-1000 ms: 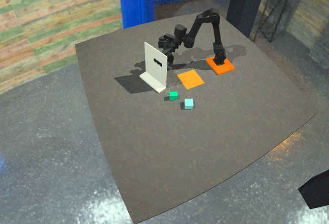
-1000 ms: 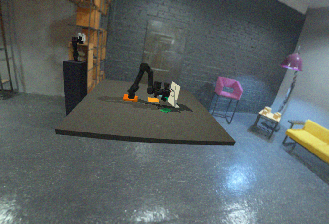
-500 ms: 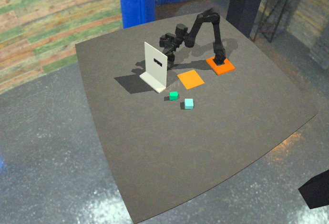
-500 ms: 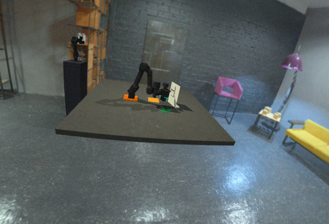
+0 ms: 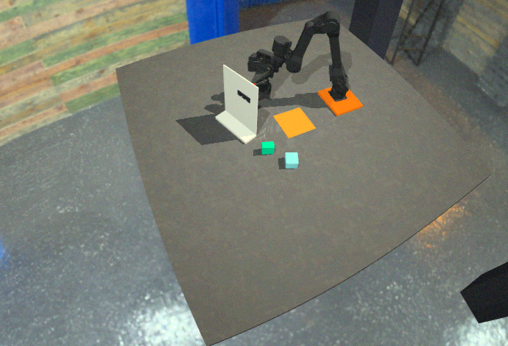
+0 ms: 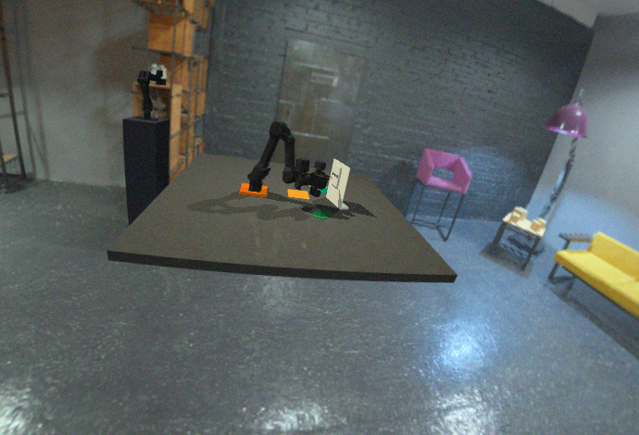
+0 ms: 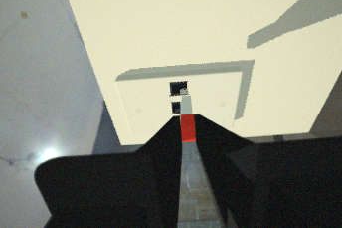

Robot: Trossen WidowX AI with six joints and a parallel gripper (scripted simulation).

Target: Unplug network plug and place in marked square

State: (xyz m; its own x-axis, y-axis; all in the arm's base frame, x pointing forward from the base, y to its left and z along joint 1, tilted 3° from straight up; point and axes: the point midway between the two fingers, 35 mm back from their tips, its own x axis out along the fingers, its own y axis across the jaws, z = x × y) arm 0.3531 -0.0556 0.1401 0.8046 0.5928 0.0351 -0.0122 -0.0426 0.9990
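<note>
Now: gripper tip 160 mm above the orange marked square, 140 mm past it and 90 mm to the right of it. Round my gripper tip: flat green patch: 150 mm below, 140 mm to the right, 20 mm behind; cream upright panel: 60 mm ahead, 50 mm below, 40 mm to the left; network plug: 10 mm ahead.
</note>
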